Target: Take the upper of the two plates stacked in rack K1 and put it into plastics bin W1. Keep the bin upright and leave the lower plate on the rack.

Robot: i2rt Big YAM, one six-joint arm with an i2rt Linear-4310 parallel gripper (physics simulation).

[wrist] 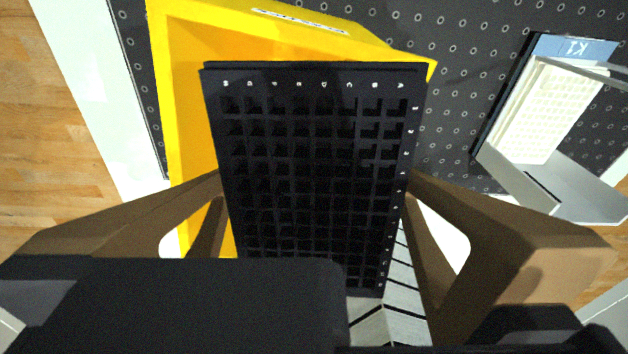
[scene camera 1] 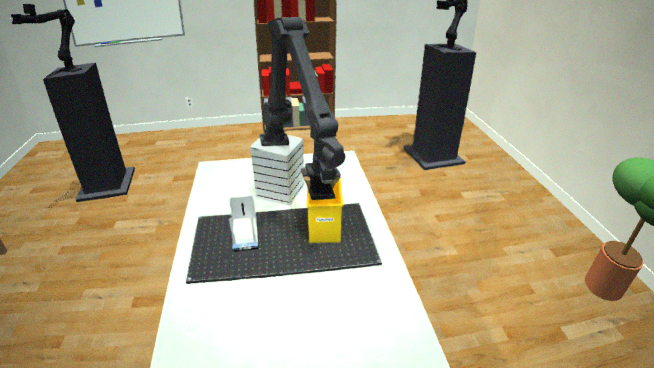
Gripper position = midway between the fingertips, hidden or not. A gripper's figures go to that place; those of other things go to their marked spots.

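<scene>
Yellow plastics bin W1 (wrist: 180, 44) is 16 cm from the lens. My gripper (wrist: 314, 175) is 13 cm from the lens; a black multi-well plate (wrist: 314, 156) is 11 cm from the lens. The marked spots on the yellow plastics bin W1 and the black multi-well plate are 9 cm apart.
</scene>
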